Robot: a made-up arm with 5 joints. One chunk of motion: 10 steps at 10 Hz.
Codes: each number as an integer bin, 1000 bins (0 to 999) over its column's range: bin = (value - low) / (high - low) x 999, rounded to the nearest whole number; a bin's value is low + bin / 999 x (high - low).
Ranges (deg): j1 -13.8..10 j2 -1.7..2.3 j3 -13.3..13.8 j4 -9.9..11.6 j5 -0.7..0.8
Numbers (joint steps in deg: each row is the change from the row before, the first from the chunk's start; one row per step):
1: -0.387 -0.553 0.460 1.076 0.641
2: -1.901 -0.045 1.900 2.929 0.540
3: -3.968 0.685 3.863 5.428 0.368
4: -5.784 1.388 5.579 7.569 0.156
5: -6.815 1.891 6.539 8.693 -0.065
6: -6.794 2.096 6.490 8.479 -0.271
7: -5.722 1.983 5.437 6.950 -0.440
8: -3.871 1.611 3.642 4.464 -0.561
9: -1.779 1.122 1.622 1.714 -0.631
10: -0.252 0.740 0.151 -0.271 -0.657
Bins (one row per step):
1: 563 286 507 510 893
2: 499 413 560 596 826
3: 413 596 633 712 711
4: 336 771 696 812 570
5: 293 897 731 864 423
6: 294 948 730 854 286
7: 339 920 691 783 173
8: 417 827 625 667 93
9: 505 705 550 540 46
10: 569 609 496 447 29

